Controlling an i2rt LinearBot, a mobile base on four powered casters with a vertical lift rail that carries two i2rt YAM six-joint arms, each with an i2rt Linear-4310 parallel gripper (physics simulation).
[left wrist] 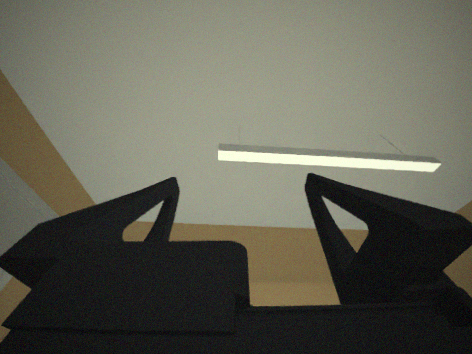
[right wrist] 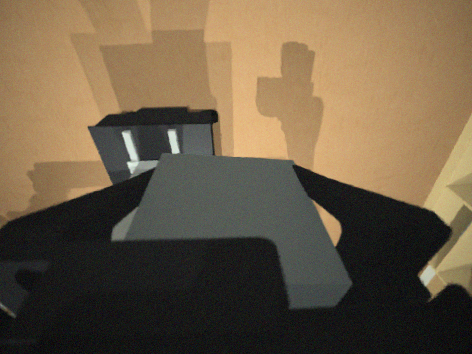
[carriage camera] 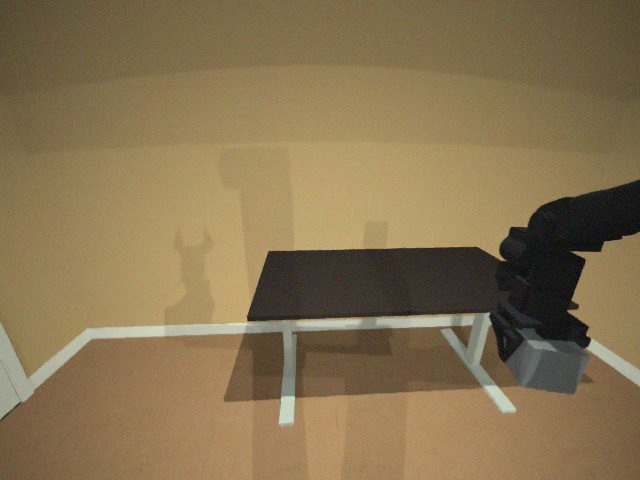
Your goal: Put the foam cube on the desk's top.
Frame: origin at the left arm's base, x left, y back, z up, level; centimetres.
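Seen in the pictures: left gripper, fingertip midpoint: (left wrist: 241, 182); right gripper, fingertip midpoint: (right wrist: 227, 173).
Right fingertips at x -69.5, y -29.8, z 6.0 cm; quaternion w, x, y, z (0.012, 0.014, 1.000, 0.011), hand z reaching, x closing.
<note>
A point is followed by its place in that frame.
The grey foam cube (carriage camera: 553, 365) @[x -68.6, y -23.9, z 11.1 cm] (right wrist: 225, 200) @[x -69.5, y -31.1, z 9.7 cm] is held between the fingers of my right gripper (carriage camera: 540, 341) (right wrist: 227, 173) @[x -69.5, y -29.8, z 6.0 cm], which is shut on it and points downward. In the carriage camera the cube shows at the lower right, in front of the desk's right end and lower in the picture than its top. The desk (carriage camera: 372, 284) @[x -56.6, y -116.8, z -27.2 cm] has a dark brown top and white legs and stands ahead, near the wall; the right arm hides its right corner. My left gripper (left wrist: 241, 182) @[x 0.1, y -3.7, z 43.5 cm] is open and empty, pointing up toward the ceiling.
A lit bar lamp (left wrist: 327, 159) @[x -44.8, y -50.7, z 108.5 cm] hangs from the ceiling. The dark robot base (right wrist: 195, 139) @[x -53.5, y 6.7, z -69.3 cm] shows in the right wrist view. A pale yellow piece of furniture (right wrist: 450, 215) @[x -229.1, y 84.5, z -91.3 cm] stands at that view's right edge. A white door or frame (carriage camera: 7, 377) @[x 144.0, y -94.8, z -79.6 cm] shows at the carriage camera's left edge.
</note>
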